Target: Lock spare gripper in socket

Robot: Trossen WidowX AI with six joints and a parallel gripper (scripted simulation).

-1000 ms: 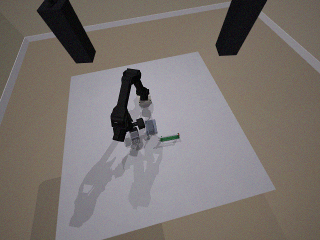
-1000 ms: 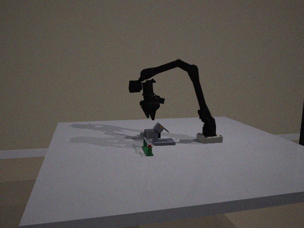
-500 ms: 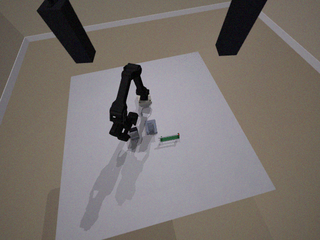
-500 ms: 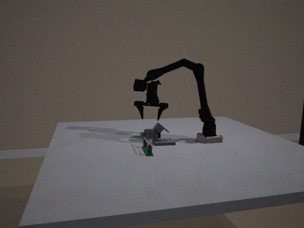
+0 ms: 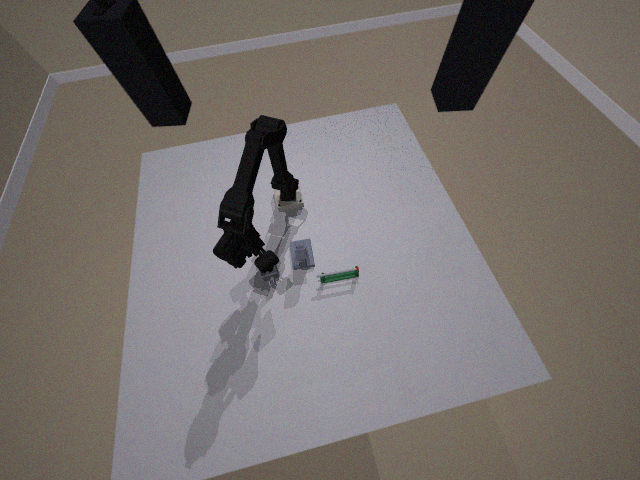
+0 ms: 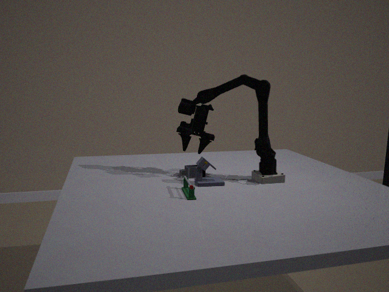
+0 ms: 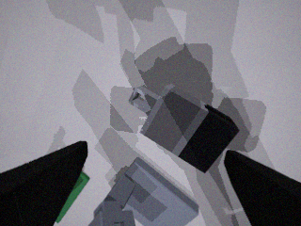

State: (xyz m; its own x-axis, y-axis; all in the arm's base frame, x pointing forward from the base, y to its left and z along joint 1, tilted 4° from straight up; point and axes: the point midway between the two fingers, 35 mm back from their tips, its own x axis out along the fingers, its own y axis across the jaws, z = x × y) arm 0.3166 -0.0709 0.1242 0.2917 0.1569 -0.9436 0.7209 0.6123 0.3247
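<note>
The spare gripper lies 9 cm below my gripper tip. The rest, counted from my gripper tip: green cradle (2 cm ahead, 26 cm to the left, 8 cm below); then grey mount (5 cm behind, 12 cm to the left, 5 cm below).
</note>
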